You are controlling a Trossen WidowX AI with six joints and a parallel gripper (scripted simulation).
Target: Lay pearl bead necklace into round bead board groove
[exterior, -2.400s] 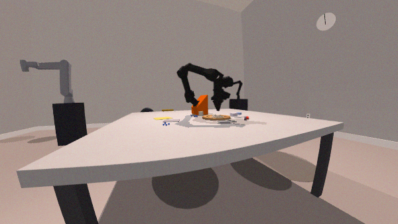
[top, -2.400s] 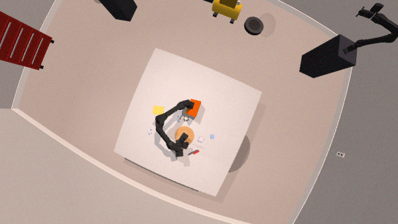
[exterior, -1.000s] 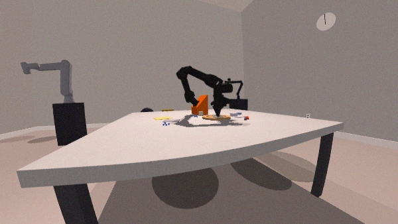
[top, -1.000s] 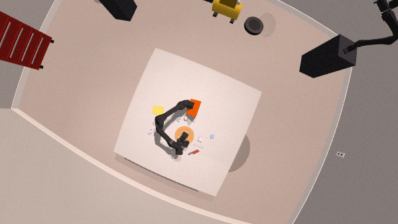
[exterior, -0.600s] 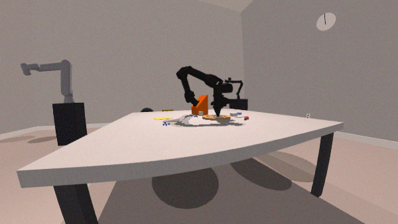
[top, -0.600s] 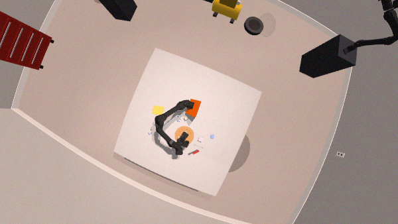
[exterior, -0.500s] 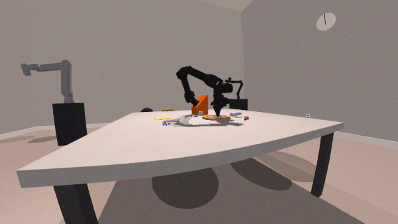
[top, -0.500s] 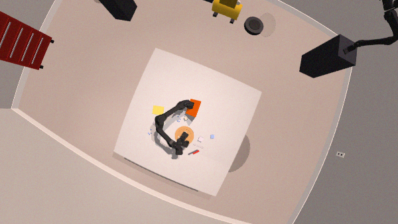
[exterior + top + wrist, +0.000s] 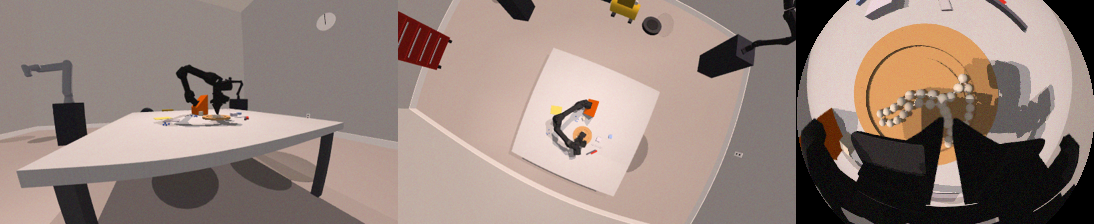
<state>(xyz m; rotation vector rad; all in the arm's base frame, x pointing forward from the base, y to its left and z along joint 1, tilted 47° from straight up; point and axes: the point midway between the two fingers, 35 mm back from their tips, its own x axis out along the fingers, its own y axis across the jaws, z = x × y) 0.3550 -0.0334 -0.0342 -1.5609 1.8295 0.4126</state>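
Right now my gripper tip is 4 cm past the round tan bead board, 1 cm to the right of it and 2 cm above it. Also, from my gripper tip: tool: 10 cm ahead, 17 cm to the left, 2 cm below; white square: 5 cm behind, 19 cm to the left, 2 cm below; pale blue cube: 11 cm behind, 30 cm to the left, 2 cm below.
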